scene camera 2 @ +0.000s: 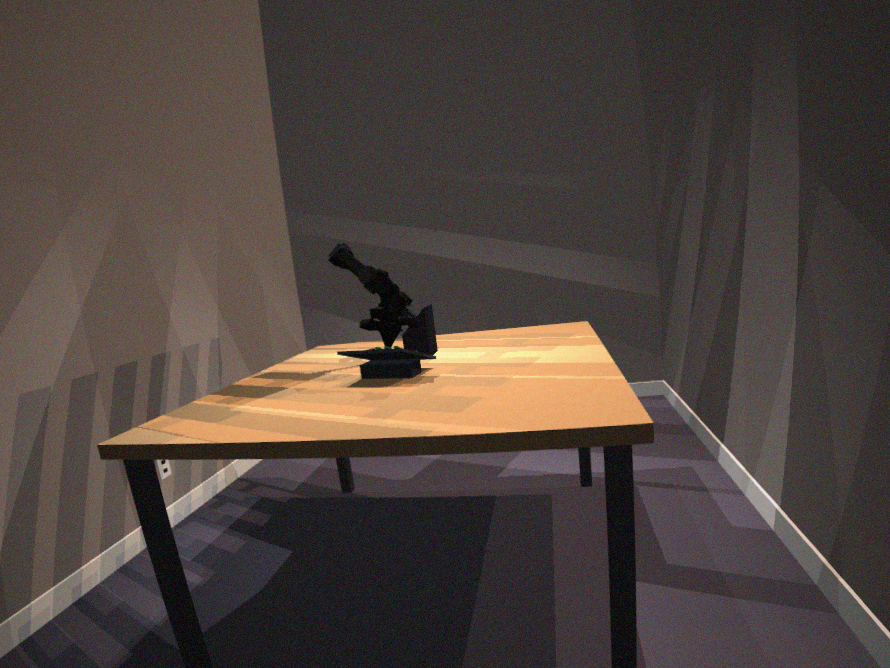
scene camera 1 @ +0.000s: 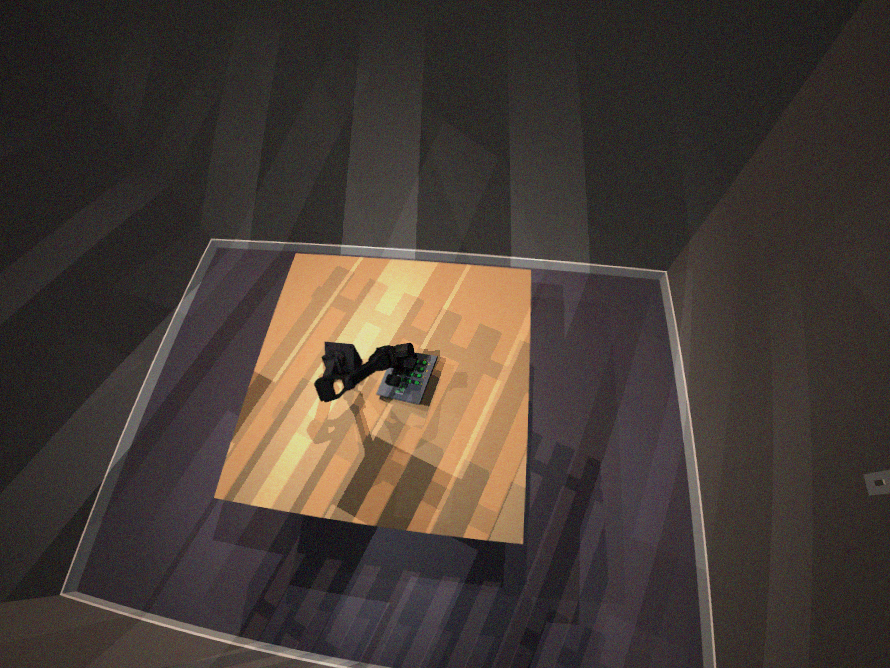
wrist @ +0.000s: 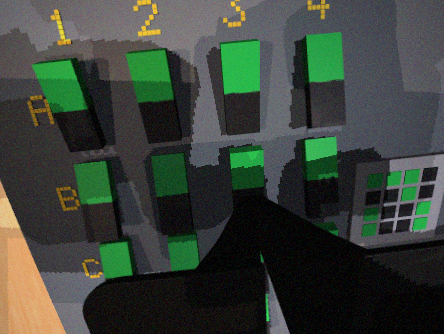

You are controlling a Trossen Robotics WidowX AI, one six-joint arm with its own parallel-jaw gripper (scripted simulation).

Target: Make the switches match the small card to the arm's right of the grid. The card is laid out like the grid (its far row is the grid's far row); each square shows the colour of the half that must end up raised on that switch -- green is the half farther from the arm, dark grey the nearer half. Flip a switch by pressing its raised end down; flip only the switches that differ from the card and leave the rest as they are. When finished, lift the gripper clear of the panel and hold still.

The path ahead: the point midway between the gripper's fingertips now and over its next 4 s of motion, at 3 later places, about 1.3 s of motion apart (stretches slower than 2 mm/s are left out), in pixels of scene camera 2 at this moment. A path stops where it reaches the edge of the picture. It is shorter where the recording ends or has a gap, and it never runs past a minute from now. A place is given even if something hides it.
My gripper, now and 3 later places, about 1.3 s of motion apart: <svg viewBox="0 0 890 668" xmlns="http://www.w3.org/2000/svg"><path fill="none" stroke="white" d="M387 350L412 340L412 349L412 351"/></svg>
